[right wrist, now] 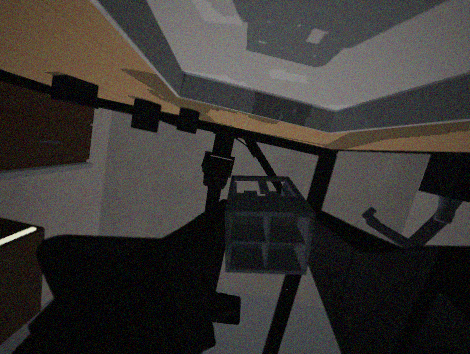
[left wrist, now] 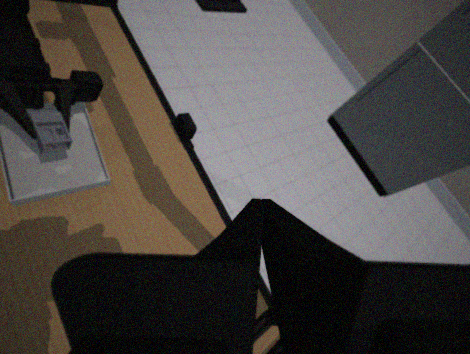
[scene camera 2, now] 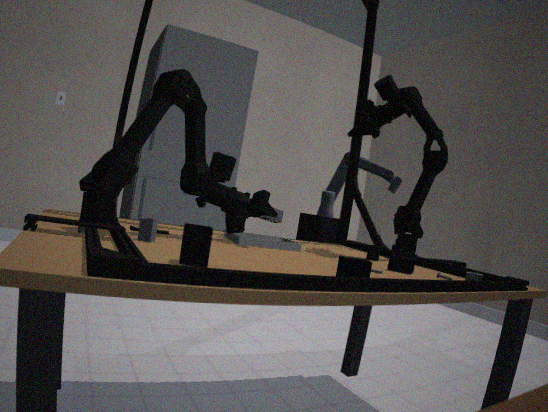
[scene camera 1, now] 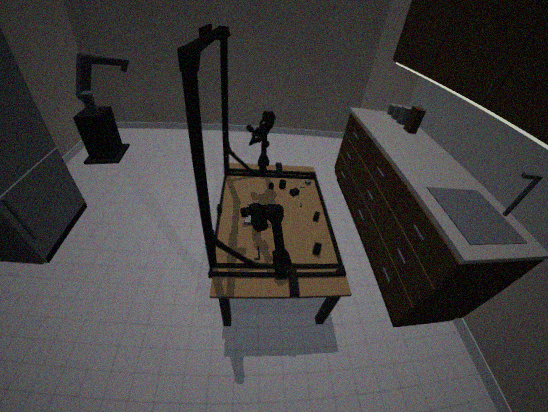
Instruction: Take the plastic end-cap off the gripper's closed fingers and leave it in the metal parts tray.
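Pixels of known places: left gripper, fingertip midpoint: point(right wrist: 239, 307) point(left wrist: 260, 208) point(scene camera 2: 348, 135) point(scene camera 1: 249, 145); right gripper, fingertip midpoint: point(right wrist: 261, 207) point(left wrist: 51, 136) point(scene camera 2: 273, 216); left arm's base at its link origin: point(right wrist: 225, 134) point(scene camera 1: 262, 170); right arm's base at its link origin: point(scene camera 2: 94, 223) point(scene camera 1: 281, 272).
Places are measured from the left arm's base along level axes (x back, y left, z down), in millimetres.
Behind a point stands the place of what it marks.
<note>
The end-cap point(scene camera 2: 277, 216) {z -63, x -472, y 85 mm} point(left wrist: 52, 131) {z -79, x -477, y 65 mm} point(right wrist: 267, 240) {z -68, x -508, y 76 mm}, a grey open-celled box, is between the fingers of my right gripper point(scene camera 1: 246, 214), which is shut on it. It is over the metal parts tray point(scene camera 2: 280, 244) {z 6, x -465, y 139 mm} point(left wrist: 62, 192) {z 7, x -415, y 65 mm} point(right wrist: 215, 89) {z 10, x -412, y 99 mm}, a shallow pale grey tray with a low rim. In scene camera 2 a gap shows between cap and tray. In the right wrist view the tray is at the top, beyond the cap. My left gripper point(scene camera 1: 252, 142) {z -354, x -249, y -53 mm} point(scene camera 2: 352, 133) {z -354, x -249, y -53 mm} point(left wrist: 260, 208) {z -354, x -249, y -53 mm} is shut and empty, raised high, away from the tray. In scene camera 1 the right arm mostly hides the tray.
Black blocks point(scene camera 1: 316, 216) {z -20, x -429, y 480 mm} point(scene camera 1: 317, 248) {z -40, x -717, y 504 mm} point(scene camera 2: 195, 245) {z -14, x -699, y 526 mm} stand along the table's right side in scene camera 1. Several small dark parts point(scene camera 1: 294, 191) {z -16, x -207, y 297 mm} lie near the far end. A grey block point(scene camera 2: 147, 230) {z -4, x -793, y 339 mm} stands near the right arm's base. A black frame post point(scene camera 1: 197, 145) {z -723, x -964, y -37 mm} rises at the table's edge.
</note>
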